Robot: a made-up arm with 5 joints. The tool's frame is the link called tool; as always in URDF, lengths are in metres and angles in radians.
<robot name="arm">
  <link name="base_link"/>
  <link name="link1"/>
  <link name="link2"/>
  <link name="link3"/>
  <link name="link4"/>
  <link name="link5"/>
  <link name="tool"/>
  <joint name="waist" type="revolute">
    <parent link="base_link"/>
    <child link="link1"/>
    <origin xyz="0.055 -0.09 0.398" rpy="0 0 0"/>
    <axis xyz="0 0 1"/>
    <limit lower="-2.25" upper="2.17"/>
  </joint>
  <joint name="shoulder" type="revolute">
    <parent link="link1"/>
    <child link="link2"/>
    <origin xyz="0 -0.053 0.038" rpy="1.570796 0 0"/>
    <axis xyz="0 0 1"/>
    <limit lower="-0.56" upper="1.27"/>
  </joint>
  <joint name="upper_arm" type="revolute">
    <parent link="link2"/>
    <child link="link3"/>
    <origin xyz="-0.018 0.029 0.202" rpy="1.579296 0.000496 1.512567"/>
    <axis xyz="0 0 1"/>
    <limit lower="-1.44" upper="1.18"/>
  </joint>
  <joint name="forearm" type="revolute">
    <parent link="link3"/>
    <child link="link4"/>
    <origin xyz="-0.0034 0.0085 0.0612" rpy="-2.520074 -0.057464 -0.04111"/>
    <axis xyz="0 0 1"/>
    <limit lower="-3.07" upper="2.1"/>
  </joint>
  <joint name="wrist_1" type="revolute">
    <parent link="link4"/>
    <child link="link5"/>
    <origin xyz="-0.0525 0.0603 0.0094" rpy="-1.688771 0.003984 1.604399"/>
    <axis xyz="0 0 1"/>
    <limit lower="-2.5" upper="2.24"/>
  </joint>
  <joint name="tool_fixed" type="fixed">
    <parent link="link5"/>
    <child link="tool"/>
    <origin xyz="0.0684 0.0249 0.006" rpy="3.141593 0 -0.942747"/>
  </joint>
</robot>
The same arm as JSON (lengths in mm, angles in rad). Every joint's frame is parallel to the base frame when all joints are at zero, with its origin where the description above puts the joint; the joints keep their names.
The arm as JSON. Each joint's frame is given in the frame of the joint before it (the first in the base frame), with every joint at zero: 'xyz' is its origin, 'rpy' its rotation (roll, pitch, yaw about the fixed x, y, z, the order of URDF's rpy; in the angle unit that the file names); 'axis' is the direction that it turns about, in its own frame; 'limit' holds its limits. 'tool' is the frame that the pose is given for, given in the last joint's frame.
{
  "units": {
    "length": "mm",
    "angle": "rad"
  },
  "joints": [
    {
      "name": "waist",
      "type": "revolute",
      "origin": {
        "xyz": [
          55.0,
          -90.0,
          398.0
        ],
        "rpy": [
          0.0,
          0.0,
          0.0
        ]
      },
      "axis": [
        0.0,
        0.0,
        1.0
      ],
      "limit": {
        "lower": -2.25,
        "upper": 2.17
      }
    },
    {
      "name": "shoulder",
      "type": "revolute",
      "origin": {
        "xyz": [
          0.0,
          -53.0,
          38.0
        ],
        "rpy": [
          0.0,
          0.0,
          0.0
        ]
      },
      "axis": [
        0.0,
        -1.0,
        0.0
      ],
      "limit": {
        "lower": -0.56,
        "upper": 1.27
      }
    },
    {
      "name": "upper_arm",
      "type": "revolute",
      "origin": {
        "xyz": [
          -18.0,
          -202.0,
          29.0
        ],
        "rpy": [
          0.0,
          0.0,
          0.0
        ]
      },
      "axis": [
        0.998269,
        0.0085,
        -0.058198
      ],
      "limit": {
        "lower": -1.44,
        "upper": 1.18
      }
    },
    {
      "name": "forearm",
      "type": "revolute",
      "origin": {
        "xyz": [
          61.0,
          -8.0,
          -7.0
        ],
        "rpy": [
          0.0,
          0.0,
          0.0
        ]
      },
      "axis": [
        -0.801203,
        -0.586702,
        0.1177
      ],
      "limit": {
        "lower": -3.07,
        "upper": 2.1
      }
    },
    {
      "name": "wrist_1",
      "type": "revolute",
      "origin": {
        "xyz": [
          -49.0,
          41.0,
          -49.0
        ],
        "rpy": [
          0.0,
          0.0,
          0.0
        ]
      },
      "axis": [
        0.0,
        0.0,
        -1.0
      ],
      "limit": {
        "lower": -2.5,
        "upper": 2.24
      }
    }
  ],
  "tool": {
    "origin": {
      "xyz": [
        -20.0,
        70.0,
        -6.0
      ],
      "rpy": [
        0.0,
        0.0,
        3.1416
      ]
    }
  }
}

